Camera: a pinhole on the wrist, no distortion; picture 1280 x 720 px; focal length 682.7 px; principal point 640.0 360.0 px. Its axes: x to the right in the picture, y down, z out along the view. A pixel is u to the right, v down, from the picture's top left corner.
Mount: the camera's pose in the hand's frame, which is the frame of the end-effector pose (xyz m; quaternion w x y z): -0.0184 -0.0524 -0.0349 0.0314 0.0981 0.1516 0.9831
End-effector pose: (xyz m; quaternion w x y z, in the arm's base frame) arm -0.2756 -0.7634 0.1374 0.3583 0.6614 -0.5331 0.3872
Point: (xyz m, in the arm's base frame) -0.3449 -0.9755 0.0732
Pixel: 681 180
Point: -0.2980 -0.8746 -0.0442
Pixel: 1127 321
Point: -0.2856 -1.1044 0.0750
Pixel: 593 351
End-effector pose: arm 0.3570 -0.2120 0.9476 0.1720 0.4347 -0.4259 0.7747
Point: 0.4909 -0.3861 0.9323
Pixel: 931 370
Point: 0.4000 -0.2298 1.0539
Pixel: 215 659
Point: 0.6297 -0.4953 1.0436
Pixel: 821 598
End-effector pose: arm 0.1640 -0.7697 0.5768 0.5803 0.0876 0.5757 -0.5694
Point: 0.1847 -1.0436 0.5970
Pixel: 376 639
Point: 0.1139 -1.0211 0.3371
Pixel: outside the picture
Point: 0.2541 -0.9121 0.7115
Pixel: 882 597
